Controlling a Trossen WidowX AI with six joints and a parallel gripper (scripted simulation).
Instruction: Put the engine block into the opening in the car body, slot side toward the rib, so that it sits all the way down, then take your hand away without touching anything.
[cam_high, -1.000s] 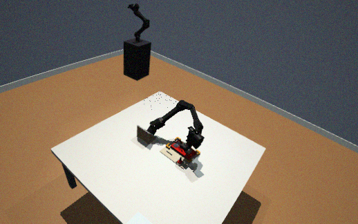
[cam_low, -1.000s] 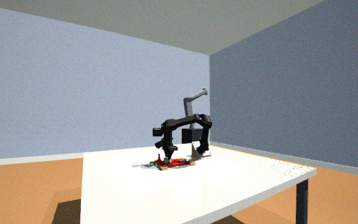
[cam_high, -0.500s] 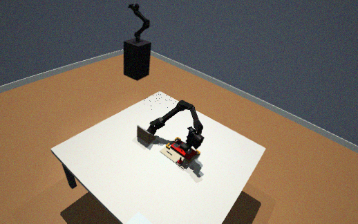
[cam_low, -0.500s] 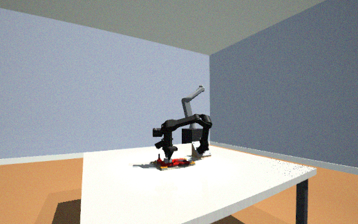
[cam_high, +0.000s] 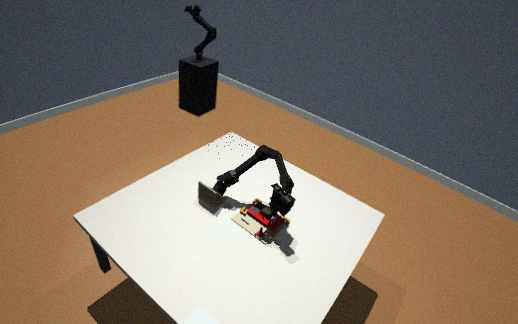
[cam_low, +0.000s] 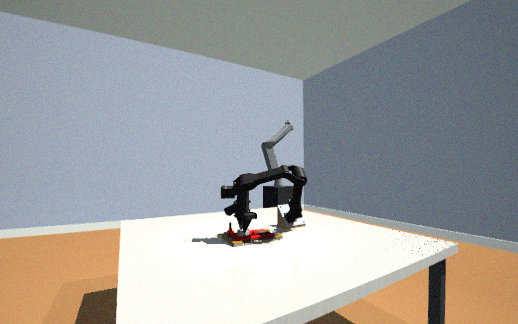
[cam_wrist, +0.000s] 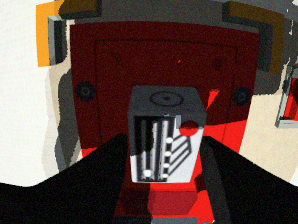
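My gripper tip is now 1 cm above the engine block. The rest, counted from my gripper tip: upright peg (12 cm to the right, 1 cm below).
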